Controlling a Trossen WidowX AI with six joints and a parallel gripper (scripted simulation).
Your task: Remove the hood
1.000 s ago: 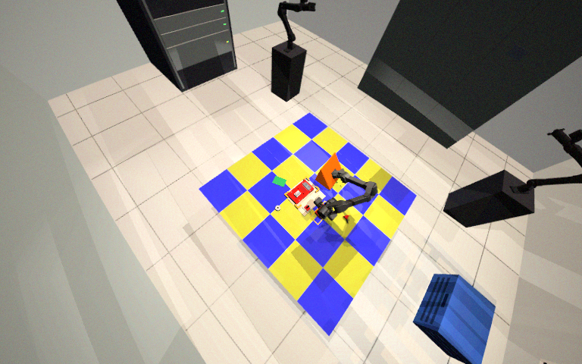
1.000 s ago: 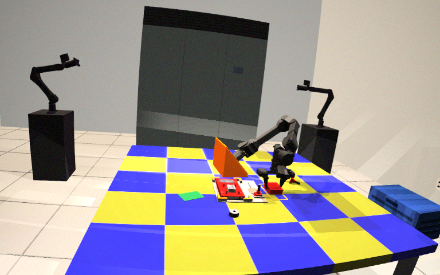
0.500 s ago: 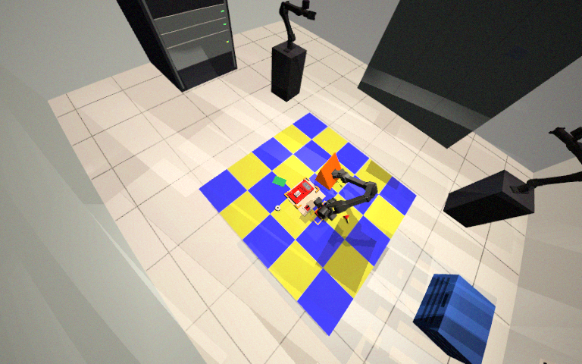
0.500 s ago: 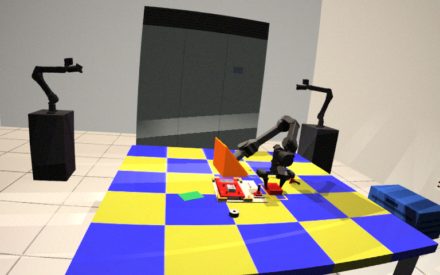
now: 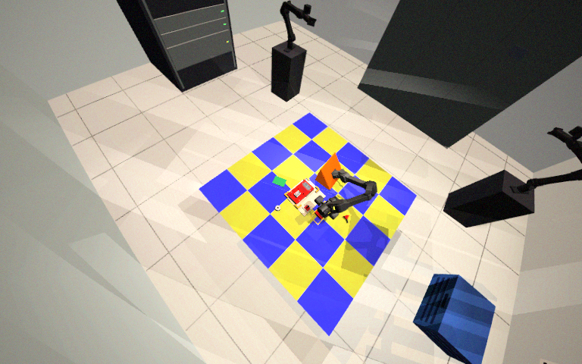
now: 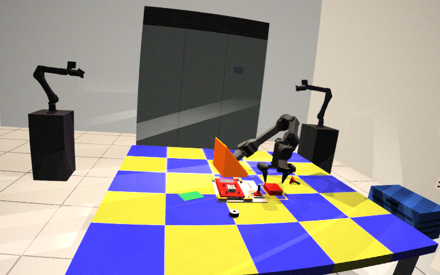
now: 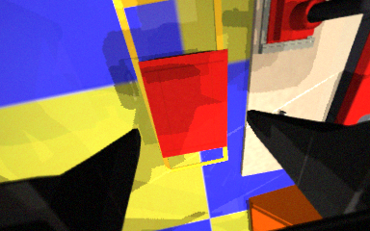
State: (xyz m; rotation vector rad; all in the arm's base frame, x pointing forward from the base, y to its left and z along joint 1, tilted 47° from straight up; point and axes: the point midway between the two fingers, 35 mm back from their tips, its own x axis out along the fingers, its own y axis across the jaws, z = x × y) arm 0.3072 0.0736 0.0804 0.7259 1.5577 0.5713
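My gripper tip is 3 cm above the red hood. Also, from my gripper tip: green flat sheet: 41 cm to the right, 4 cm below, 2 cm ahead; then black ring: 27 cm to the right, 20 cm ahead, 3 cm below.
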